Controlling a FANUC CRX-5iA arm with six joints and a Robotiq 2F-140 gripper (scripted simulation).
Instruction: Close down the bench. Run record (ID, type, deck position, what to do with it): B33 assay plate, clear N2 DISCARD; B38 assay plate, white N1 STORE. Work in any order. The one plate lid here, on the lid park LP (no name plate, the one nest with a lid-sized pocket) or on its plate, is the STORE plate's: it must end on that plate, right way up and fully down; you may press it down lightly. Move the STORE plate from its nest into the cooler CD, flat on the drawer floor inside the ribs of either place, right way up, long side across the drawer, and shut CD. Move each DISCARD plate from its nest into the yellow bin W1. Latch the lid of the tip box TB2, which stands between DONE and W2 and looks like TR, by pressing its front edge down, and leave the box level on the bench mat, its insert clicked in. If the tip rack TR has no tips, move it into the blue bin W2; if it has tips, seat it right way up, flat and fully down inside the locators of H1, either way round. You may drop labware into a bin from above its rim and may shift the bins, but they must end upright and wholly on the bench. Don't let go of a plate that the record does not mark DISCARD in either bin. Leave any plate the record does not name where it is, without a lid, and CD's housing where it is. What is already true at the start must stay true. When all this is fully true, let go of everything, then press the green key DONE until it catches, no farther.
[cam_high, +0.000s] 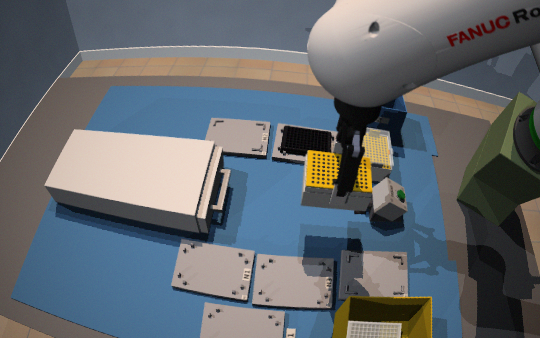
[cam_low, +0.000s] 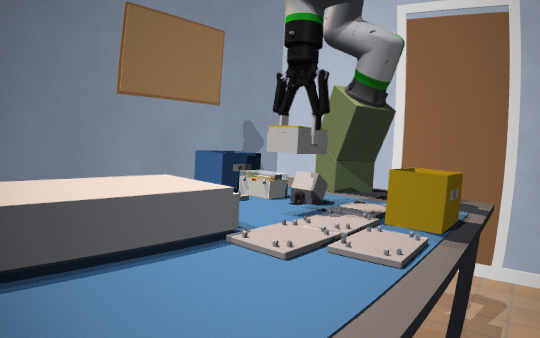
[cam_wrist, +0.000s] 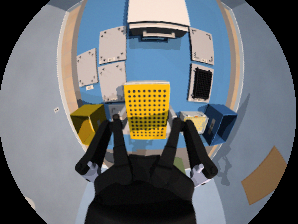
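The green key DONE is 19 cm behind my hand, 12 cm below it and 4 cm to the right of it. Round my hand: black plate: 24 cm to the right, 17 cm below, 2 cm ahead; tip box TB2: 19 cm to the right, 15 cm below, 15 cm behind; tip rack TR: 1 cm below, 1 cm behind.
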